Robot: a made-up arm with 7 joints.
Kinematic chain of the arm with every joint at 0, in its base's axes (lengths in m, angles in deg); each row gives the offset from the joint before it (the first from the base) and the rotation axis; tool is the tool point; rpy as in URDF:
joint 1: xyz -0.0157 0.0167 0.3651 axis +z
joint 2: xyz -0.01 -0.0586 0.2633 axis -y
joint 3: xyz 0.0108 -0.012 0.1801 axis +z
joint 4: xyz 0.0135 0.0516 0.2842 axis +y
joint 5: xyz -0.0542 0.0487 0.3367 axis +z
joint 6: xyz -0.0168 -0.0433 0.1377 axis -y
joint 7: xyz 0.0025 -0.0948 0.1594 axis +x
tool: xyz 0.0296 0 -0.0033 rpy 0 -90 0
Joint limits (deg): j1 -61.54..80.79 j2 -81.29..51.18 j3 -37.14..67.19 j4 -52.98..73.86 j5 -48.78..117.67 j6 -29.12..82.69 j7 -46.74..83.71
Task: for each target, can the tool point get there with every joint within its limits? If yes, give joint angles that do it. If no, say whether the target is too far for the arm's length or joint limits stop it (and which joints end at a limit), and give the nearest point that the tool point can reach.
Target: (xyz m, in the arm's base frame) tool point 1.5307 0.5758 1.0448
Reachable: no: too far | nearest point 1.0050 0.3857 0.9041 | short by 0.576 m
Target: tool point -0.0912 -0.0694 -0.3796
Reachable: no: joint limits stop it (at a limit: joint 1, joint 2, joint 4, joint 5, joint 7) | nearest point 0.1725 -0.5252 0.1000 | short by 0.712 m
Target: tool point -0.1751 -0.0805 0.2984
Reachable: no: joint limits stop it (at a limit: joint 1, joint 2, joint 4, joint 5, joint 6, joint 7) | nearest point 0.0081 -0.5777 0.1679 | short by 0.546 m
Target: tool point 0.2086 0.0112 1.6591
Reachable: yes | joints -26.27 6.55 33.85 37.61 15.98 19.59 54.40
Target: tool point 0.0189 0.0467 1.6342
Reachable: yes | joints 65.72 -26.95 -13.05 -41.13 32.92 26.05 34.79
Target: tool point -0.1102 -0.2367 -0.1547
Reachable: no: joint limits stop it (at a limit: joint 1, joint 2, joint 4, joint 5, joint 7) | nearest point 0.0997 -0.5458 0.1261 | short by 0.467 m
